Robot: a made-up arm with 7 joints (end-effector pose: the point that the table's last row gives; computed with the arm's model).
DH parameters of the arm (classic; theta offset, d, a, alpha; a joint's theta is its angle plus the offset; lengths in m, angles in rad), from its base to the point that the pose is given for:
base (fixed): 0 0.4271 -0.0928 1.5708
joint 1: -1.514 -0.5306 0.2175 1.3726
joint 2: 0 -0.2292 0.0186 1.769
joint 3: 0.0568 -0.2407 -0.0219 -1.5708
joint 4: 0 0.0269 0.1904 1.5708
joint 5: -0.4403 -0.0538 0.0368 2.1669
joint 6: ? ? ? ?
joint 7: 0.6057 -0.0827 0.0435 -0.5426
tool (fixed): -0.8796 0.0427 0 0
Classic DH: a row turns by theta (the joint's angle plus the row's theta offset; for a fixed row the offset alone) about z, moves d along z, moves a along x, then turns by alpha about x.
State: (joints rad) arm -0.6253 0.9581 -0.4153 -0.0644 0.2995 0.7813 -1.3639
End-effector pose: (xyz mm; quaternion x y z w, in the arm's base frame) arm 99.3 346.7 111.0 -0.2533 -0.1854 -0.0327 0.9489
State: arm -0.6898 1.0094 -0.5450 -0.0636 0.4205 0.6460 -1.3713
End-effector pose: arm 109.6 346.6 90.2 -0.3342 -0.1641 -0.0145 0.9280
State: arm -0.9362 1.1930 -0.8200 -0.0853 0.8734 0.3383 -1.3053
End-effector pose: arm 79.5 344.8 38.0 -0.5510 -0.0155 0.1000 0.8283
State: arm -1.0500 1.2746 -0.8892 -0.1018 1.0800 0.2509 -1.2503
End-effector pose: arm 45.1 343.0 28.4 -0.6183 0.0719 0.1678 0.7644
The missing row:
joint 6: 1.3122 -0.0085 0.0716 -1.2103
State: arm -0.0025 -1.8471 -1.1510 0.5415 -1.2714 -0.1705 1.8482
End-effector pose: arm 208.3 723.5 -145.5 -0.4293 -0.5012 0.3407 0.6696
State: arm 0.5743 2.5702 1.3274 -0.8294 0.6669 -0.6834 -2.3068
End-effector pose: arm 12.9 501.8 249.5 0.2602 -0.2525 0.8827 0.2992
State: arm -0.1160 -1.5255 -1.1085 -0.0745 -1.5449 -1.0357 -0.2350
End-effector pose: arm 249.0 578.7 -93.7 0.0383 -0.2423 -0.7994 0.5484
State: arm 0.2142 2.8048 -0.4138 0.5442 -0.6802 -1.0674 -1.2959
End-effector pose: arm 104.8 968.5 567.3 0.4376 0.6062 -0.1057 0.6556
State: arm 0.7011 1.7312 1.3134 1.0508 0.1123 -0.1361 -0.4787
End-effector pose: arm -256.2 527.4 571.6 -0.7356 0.4777 -0.3343 0.3450
